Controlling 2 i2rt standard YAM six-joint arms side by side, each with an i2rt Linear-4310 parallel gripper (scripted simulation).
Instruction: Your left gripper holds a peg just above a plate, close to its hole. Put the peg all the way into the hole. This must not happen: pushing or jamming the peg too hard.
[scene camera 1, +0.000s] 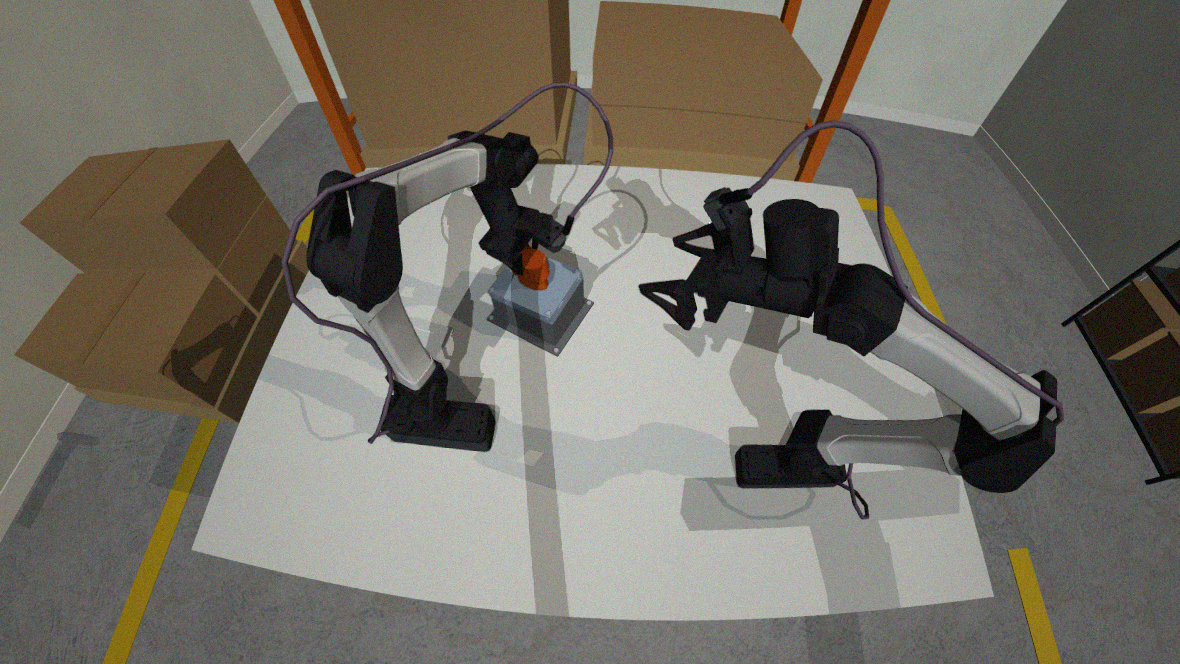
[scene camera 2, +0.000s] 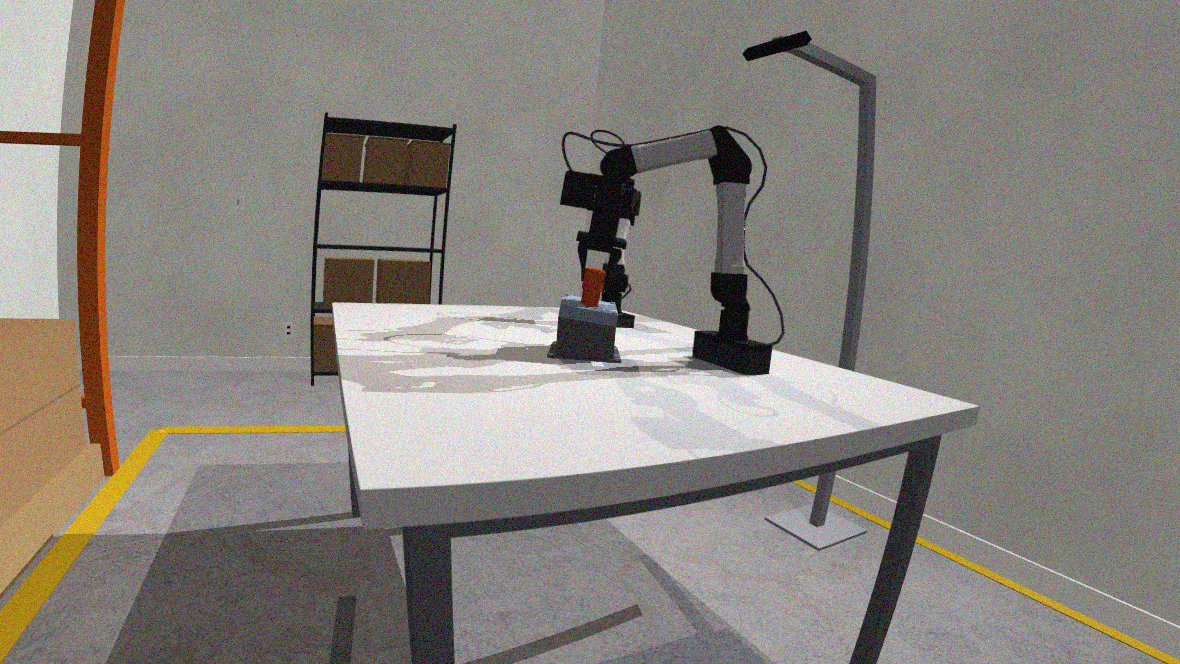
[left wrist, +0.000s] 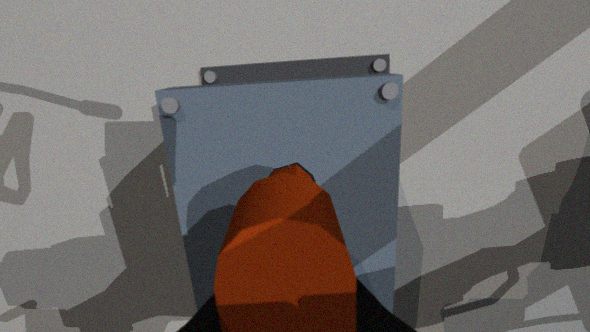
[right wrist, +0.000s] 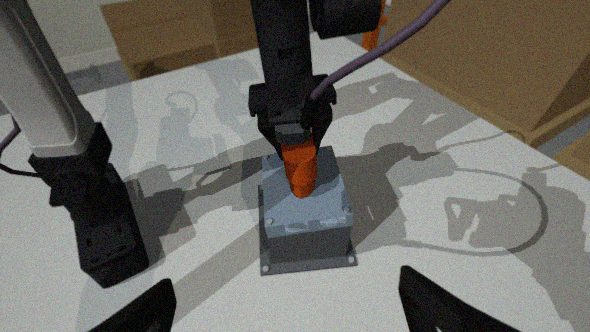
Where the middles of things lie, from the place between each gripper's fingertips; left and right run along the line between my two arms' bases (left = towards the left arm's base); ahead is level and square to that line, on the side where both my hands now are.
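Labels:
So you can picture it, the blue-grey plate (scene camera 1: 562, 281) is 70 mm below my left hand and 10 mm to the right of it. There's an orange peg (scene camera 1: 535, 268) too, and that's 20 mm below my left hand, also 10 mm to the right.
My right hand (scene camera 1: 657, 264) is now 130 mm short of the orange peg, 220 mm to the right of it and 190 mm above it. As for the blue-grey plate, measured from my right hand it's 140 mm ahead, 220 mm to the left and 250 mm below.

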